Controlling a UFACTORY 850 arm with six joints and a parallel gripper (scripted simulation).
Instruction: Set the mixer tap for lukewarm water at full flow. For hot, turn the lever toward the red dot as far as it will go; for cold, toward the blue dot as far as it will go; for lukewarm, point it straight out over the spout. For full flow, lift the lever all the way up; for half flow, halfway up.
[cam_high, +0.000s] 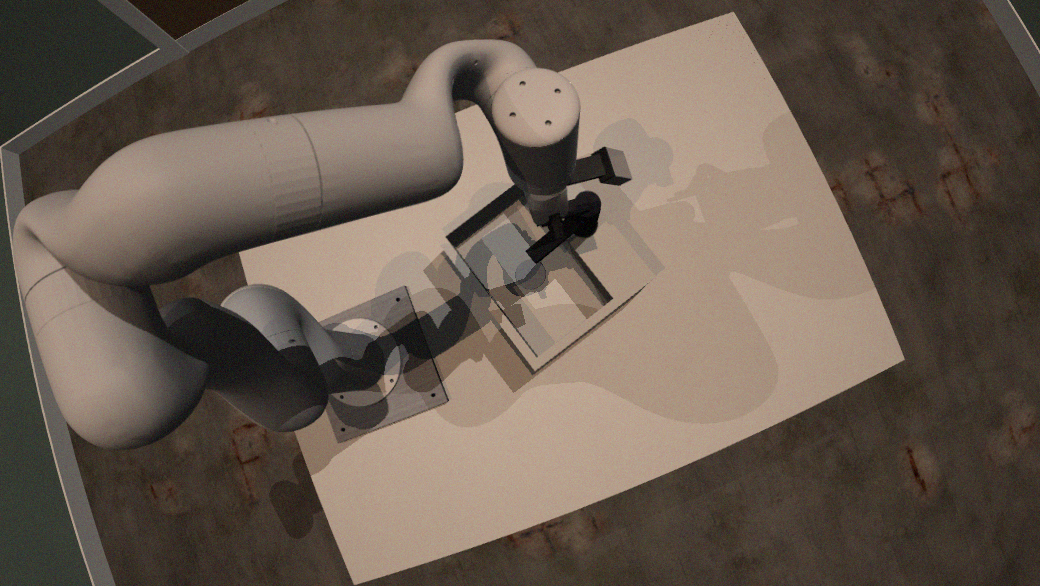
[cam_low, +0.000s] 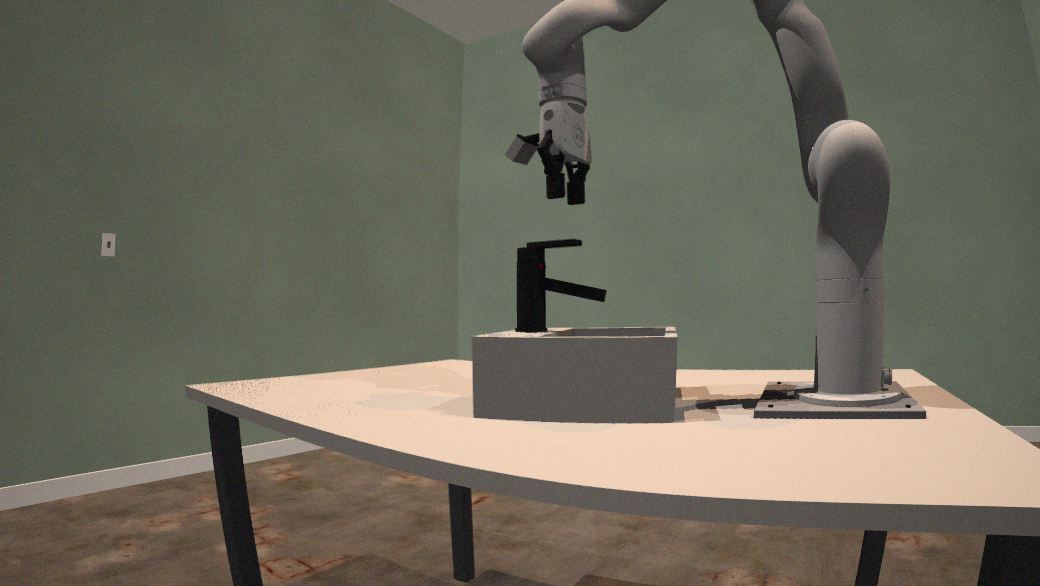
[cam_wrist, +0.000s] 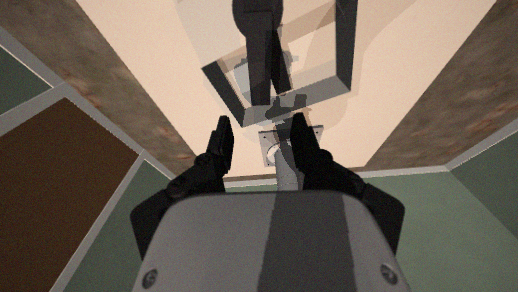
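My hand is 3 cm short of the lever and 9 cm above it. Also, from my hand: black mixer tap (5 cm ahead, 1 cm to the right, 13 cm below); grey sink basin (4 cm behind, 4 cm to the right, 31 cm below).
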